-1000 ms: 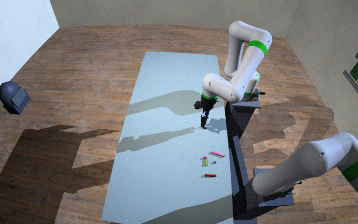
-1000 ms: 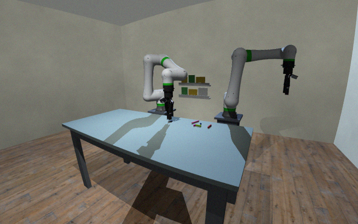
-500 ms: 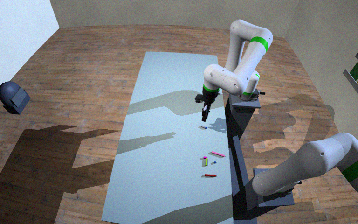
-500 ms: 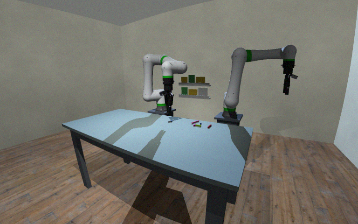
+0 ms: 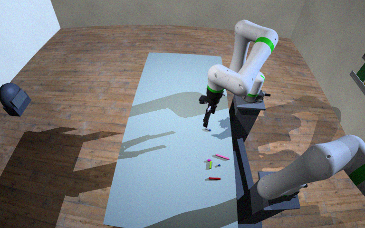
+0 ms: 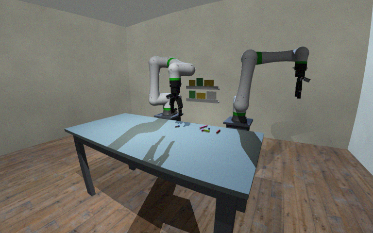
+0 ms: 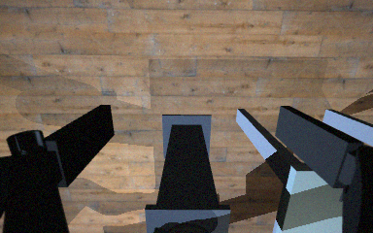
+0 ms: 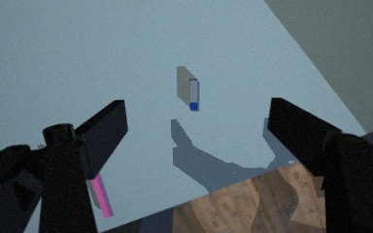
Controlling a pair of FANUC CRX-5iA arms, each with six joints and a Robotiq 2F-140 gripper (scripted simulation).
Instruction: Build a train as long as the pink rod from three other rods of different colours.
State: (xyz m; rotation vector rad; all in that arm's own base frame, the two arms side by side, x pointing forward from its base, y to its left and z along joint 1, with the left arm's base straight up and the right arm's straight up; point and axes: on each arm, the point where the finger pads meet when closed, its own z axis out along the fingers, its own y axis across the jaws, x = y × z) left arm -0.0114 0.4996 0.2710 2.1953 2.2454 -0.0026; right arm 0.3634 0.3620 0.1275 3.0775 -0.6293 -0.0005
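Note:
Now: right hand 27 cm to the right of the lime rod, 12 cm above it and 1 cm short of it. From my right hand the other things lie so: grey rod: 12 cm below; then pink rod: 22 cm to the left, 12 cm below, 7 cm behind; then magenta rod: 24 cm to the left, 12 cm below, 2 cm ahead.

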